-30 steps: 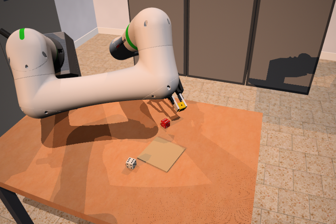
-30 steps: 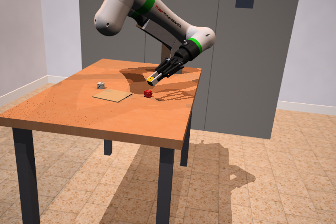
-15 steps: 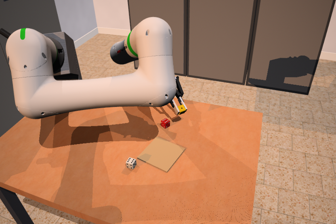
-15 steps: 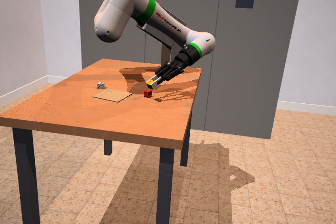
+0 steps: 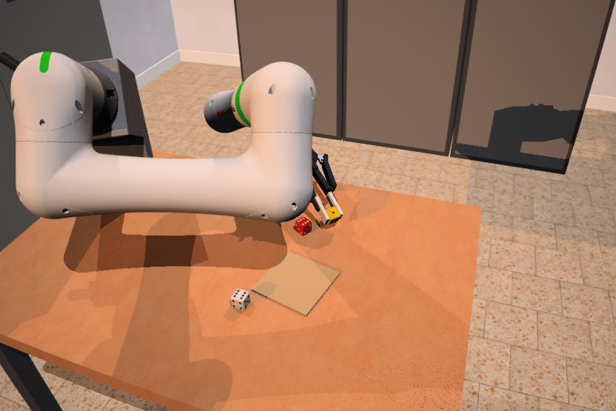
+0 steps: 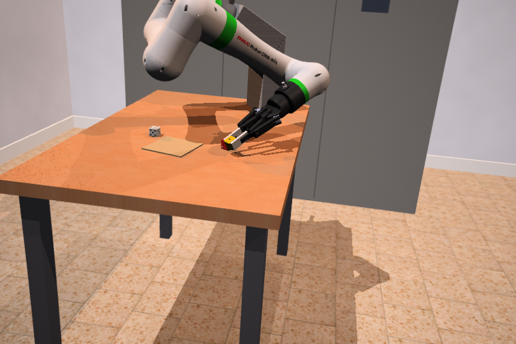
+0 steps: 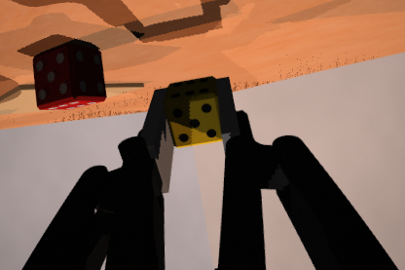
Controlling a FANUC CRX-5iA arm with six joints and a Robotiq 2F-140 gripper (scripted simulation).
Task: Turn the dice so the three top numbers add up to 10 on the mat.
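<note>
Right now the red die is 5 cm behind my hand, 3 cm to the right of it and 4 cm below it. Round my hand: white die (13 cm behind, 29 cm to the right, 4 cm below); yellow die (1 cm ahead, 1 cm to the right, 1 cm below); tan mat (4 cm behind, 20 cm to the right, 5 cm below).
</note>
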